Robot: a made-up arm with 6 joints.
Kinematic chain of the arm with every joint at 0, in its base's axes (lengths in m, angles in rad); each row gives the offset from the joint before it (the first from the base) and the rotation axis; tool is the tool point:
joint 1: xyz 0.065 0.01 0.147 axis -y
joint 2: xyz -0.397 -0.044 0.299 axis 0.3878 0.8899 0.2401
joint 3: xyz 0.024 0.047 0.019 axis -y
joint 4: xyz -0.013 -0.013 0.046 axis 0.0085 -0.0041 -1
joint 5: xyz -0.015 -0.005 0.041 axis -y
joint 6: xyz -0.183 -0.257 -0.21 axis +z
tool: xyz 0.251 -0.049 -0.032
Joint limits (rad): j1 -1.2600..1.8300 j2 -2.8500..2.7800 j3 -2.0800..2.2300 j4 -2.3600..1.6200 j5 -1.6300..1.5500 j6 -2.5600..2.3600
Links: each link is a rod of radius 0.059 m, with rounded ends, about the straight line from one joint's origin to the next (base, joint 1, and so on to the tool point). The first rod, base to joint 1, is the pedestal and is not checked.
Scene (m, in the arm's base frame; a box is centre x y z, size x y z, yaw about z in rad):
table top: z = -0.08
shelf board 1: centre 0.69 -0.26 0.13 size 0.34 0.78 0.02 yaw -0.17
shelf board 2: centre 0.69 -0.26 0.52 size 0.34 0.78 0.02 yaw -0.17
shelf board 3: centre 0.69 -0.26 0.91 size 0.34 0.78 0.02 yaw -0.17
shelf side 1: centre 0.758 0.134 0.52 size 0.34 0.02 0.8 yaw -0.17
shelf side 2: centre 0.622 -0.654 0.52 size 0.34 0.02 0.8 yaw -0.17
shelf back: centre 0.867 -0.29 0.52 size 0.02 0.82 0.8 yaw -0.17
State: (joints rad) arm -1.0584 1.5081 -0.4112 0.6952 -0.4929 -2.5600
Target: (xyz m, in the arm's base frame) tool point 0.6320 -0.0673 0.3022
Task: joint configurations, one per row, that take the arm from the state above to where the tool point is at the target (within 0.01 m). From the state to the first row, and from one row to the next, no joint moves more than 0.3 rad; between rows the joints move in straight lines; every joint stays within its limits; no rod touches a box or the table.
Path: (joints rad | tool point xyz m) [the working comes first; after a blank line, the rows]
Joints at the target: -0.9182 1.7798 -0.8462 0.9884 -0.7324 -2.5600
Straight joint move there: touches shelf board 2.

1: -0.7666 1.6053 -0.5141 0.7115 -0.5112 -2.5600 | 0.5418 -0.3186 0.7221
2: -0.4747 1.7025 -0.6170 0.7279 -0.5295 -2.5600 | 0.4126 -0.2969 0.7200
3: -0.1829 1.7997 -0.7199 0.7442 -0.5478 -2.5600 | 0.3003 -0.2624 0.6899
4: -0.2393 1.9249 -0.8808 0.7972 -0.6436 -2.5600 | 0.3919 -0.1581 0.4940
5: -0.2957 2.0500 -1.0418 0.8502 -0.7394 -2.5600 | 0.3933 -0.0263 0.3022
6: -0.5032 1.9599 -0.9766 0.8962 -0.7370 -2.5600 | 0.4673 -0.0473 0.3209
7: -0.7107 1.8699 -0.9114 0.9423 -0.7347 -2.5600 | 0.5482 -0.0611 0.3215
8: -0.9182 1.7798 -0.8462 0.9884 -0.7324 -2.5600 | 0.6320 -0.0673 0.3022

